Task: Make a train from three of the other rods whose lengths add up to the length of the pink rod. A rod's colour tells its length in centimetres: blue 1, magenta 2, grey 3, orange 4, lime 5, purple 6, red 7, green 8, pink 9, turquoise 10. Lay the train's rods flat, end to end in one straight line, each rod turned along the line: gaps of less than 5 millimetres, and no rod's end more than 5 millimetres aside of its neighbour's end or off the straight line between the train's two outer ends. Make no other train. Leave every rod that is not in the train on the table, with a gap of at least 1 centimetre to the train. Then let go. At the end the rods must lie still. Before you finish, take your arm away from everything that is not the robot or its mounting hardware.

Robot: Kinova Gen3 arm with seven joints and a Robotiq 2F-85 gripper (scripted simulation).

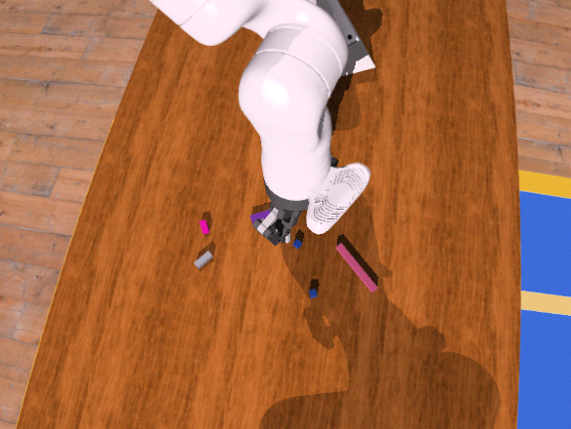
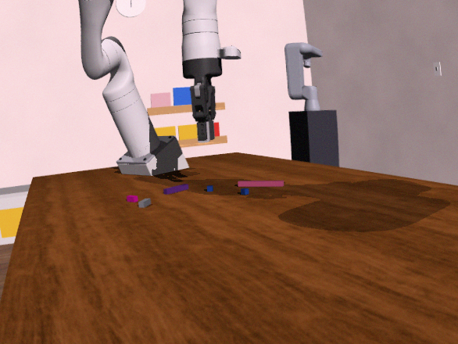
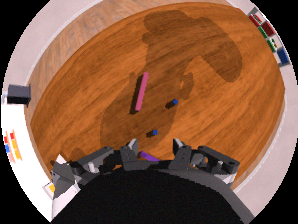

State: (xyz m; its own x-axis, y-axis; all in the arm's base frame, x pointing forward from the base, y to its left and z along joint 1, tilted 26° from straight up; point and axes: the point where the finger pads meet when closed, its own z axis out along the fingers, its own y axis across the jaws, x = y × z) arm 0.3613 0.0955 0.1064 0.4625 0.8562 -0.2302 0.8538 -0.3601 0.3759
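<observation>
Now: the magenta rod 15 cm to the right of my hand and 10 cm below it. The rest, counted from my hand: small blue rod: 7 cm ahead, 4 cm to the left, 10 cm below; pink rod: 2 cm ahead, 10 cm to the left, 10 cm below; purple rod: 4 cm behind, 6 cm to the right, 10 cm below.
</observation>
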